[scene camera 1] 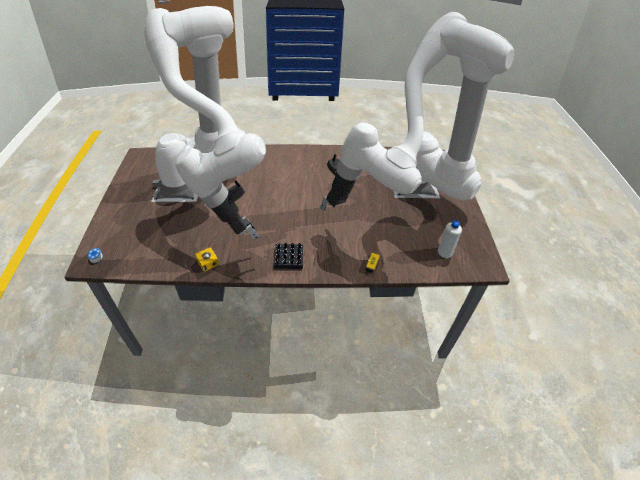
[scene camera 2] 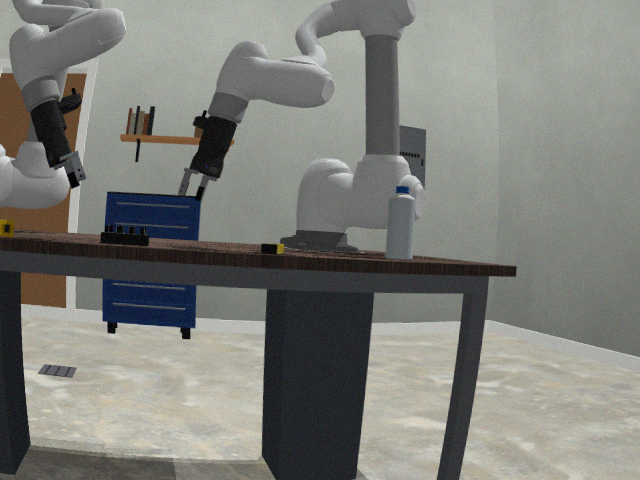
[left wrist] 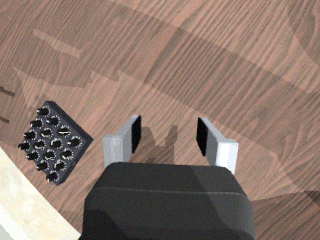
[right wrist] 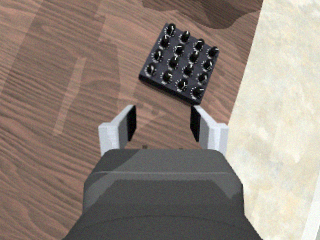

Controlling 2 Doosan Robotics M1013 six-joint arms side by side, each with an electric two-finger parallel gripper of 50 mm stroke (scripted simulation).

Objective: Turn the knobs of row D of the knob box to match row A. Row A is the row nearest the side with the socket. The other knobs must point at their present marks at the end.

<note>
The pictures show: my left gripper, my right gripper and a white bottle.
My left gripper is seen too in the left wrist view. My right gripper is seen too in the right wrist view.
</note>
